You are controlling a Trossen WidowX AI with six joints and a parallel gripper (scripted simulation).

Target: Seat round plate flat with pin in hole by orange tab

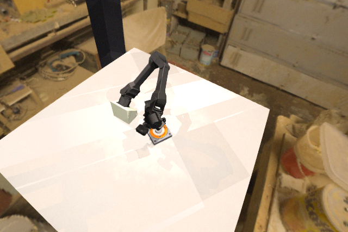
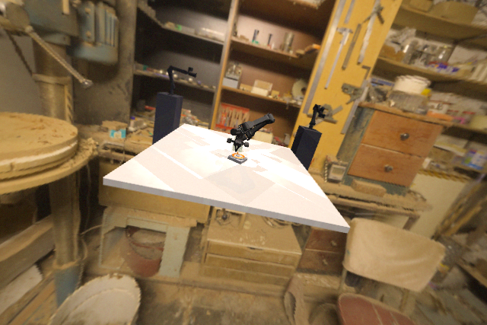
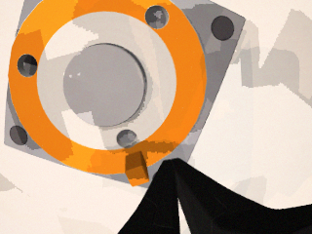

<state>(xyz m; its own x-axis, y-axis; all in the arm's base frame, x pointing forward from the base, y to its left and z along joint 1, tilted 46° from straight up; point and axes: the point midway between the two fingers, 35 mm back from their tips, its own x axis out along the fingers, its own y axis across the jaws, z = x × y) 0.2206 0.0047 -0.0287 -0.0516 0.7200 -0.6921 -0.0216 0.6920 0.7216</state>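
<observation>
Right now the square grey base is 40 mm ahead of my gripper tip, 30 mm to the left of it and 20 mm below it.
</observation>
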